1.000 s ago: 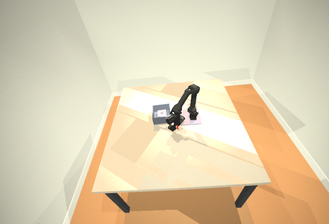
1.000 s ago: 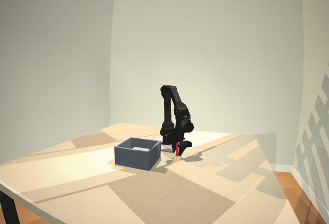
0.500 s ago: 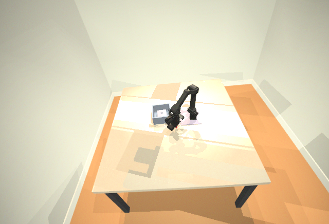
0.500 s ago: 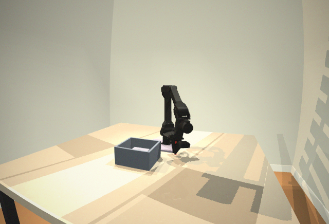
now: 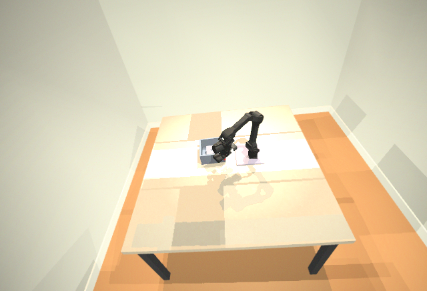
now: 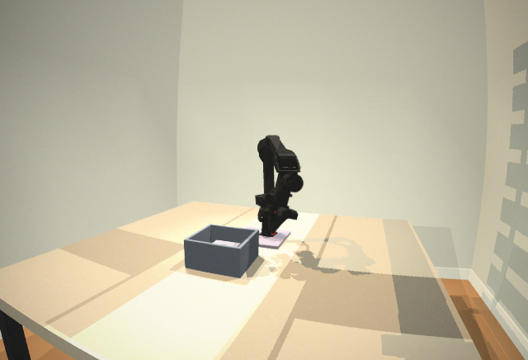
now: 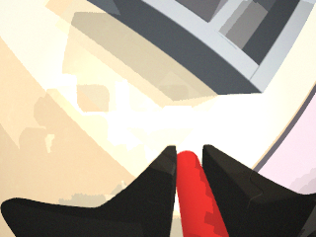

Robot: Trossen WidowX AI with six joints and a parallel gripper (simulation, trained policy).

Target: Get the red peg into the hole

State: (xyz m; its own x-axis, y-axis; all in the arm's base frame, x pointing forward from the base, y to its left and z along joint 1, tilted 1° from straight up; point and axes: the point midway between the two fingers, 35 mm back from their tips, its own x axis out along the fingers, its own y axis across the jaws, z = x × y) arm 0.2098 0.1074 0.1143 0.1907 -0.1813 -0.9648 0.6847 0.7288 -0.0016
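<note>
The grey box is 10 cm ahead of my gripper tip, 13 cm to the right of it and 7 cm below it. From my gripper tip the other things lie so: red peg: 1 cm behind, 1 cm to the left, 3 cm above.
</note>
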